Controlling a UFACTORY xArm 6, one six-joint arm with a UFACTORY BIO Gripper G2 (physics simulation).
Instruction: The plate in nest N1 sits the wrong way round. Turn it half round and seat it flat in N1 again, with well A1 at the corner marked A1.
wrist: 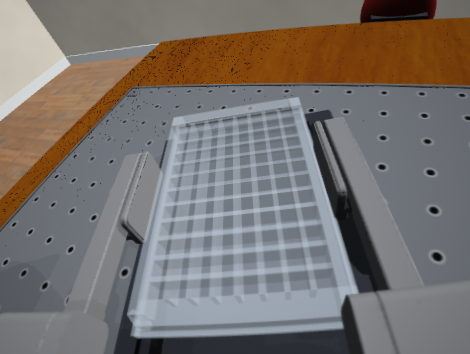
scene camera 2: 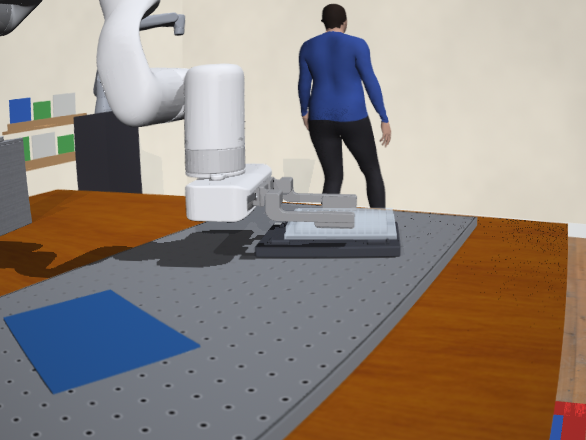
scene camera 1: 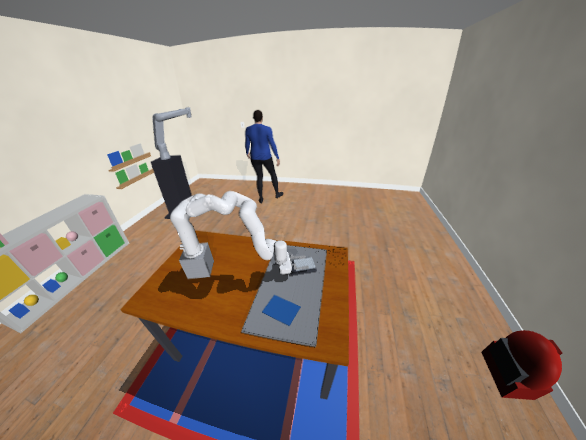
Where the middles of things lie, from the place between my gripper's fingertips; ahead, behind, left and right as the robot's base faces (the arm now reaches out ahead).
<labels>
My gripper is now 2 cm past the clear well plate (scene camera 2: pixel 370 223) and 1 cm above it. From my hand the other things lie so: flat blue square (scene camera 2: pixel 83 340) (34 cm to the right, 12 cm behind, 4 cm below).
</labels>
